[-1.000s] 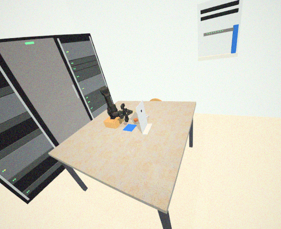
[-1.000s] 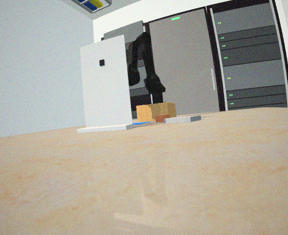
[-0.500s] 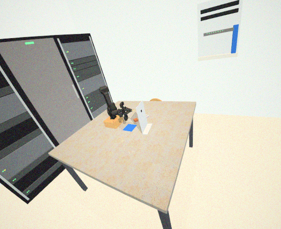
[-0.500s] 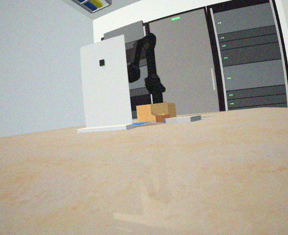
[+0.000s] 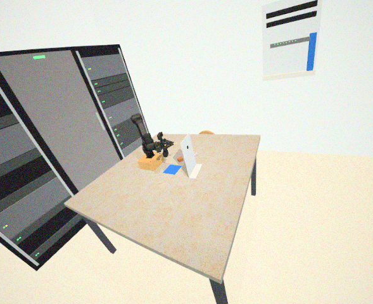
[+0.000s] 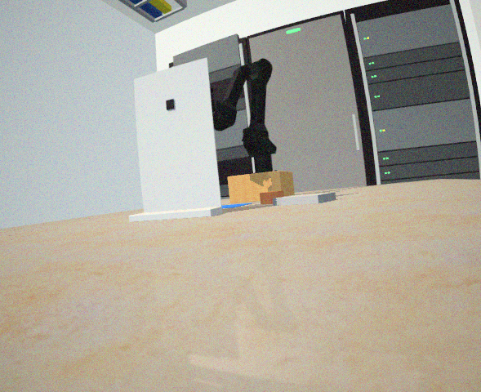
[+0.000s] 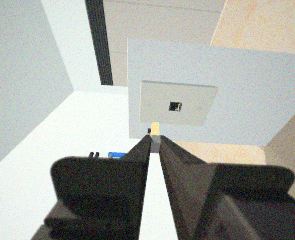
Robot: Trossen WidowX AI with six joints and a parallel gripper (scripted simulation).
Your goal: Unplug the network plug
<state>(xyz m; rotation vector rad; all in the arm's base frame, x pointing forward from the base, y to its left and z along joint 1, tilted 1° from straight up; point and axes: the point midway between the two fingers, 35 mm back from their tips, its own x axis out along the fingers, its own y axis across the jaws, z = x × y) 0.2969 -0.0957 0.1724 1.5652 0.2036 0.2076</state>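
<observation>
Now: gripper tip 26 cm above the blue marked square, 10 cm past it and 2 cm to the right of it. From my gripper tip the other things lie so: network plug 1 cm ahead; then white upright panel 12 cm below, 10 cm ahead, 1 cm to the left; then flat grey slab 25 cm below, 23 cm to the left.
</observation>
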